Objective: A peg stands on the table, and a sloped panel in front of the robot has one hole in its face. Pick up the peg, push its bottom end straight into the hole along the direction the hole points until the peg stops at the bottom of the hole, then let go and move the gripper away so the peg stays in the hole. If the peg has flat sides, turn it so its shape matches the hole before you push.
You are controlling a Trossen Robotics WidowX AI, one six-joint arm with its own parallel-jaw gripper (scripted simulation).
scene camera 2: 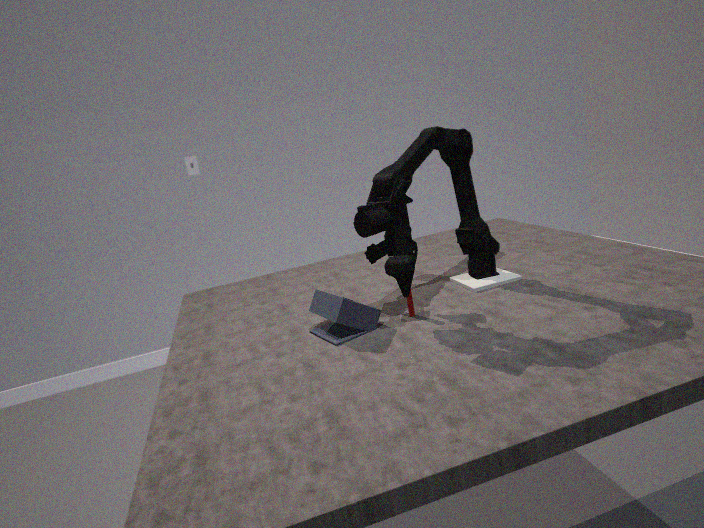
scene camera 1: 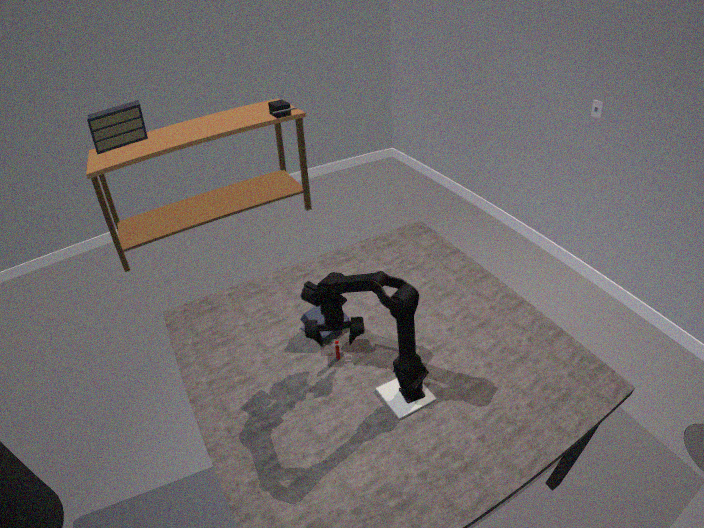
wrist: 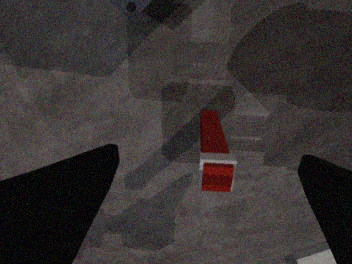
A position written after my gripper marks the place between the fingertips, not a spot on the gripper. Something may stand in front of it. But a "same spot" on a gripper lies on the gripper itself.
My gripper shows in scene camera 2, in scene camera 1 and in the wrist view (209, 158). One and the same spot on my gripper: (scene camera 1: 356, 326) is (scene camera 2: 412, 241).
